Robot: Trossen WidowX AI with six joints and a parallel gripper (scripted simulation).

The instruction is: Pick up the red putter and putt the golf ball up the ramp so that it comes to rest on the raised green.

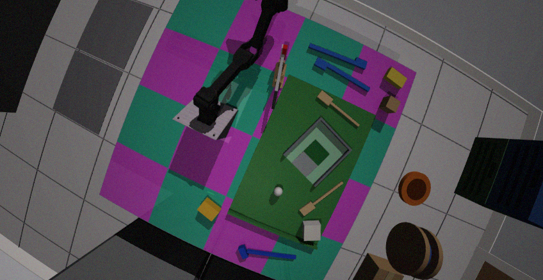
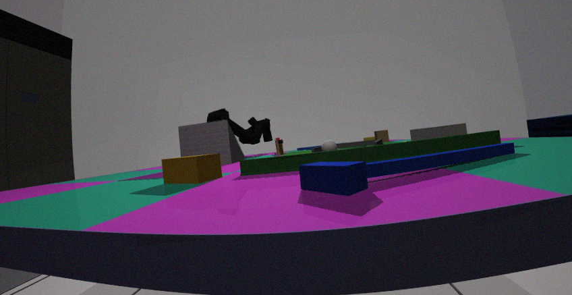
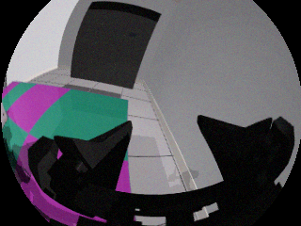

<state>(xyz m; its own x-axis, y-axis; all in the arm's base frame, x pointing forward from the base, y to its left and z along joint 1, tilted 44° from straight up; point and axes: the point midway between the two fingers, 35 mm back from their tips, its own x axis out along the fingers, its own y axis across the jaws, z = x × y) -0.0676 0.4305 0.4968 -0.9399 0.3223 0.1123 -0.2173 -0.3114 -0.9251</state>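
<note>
Right now my gripper tip is 300 mm short of the red putter, 360 mm to the left of it and 100 mm above it. From my gripper tip the other things lie so: brown block: 850 mm ahead, 260 mm to the right, 130 mm below; white golf ball: 520 mm ahead, 850 mm to the right, 130 mm below.
</note>
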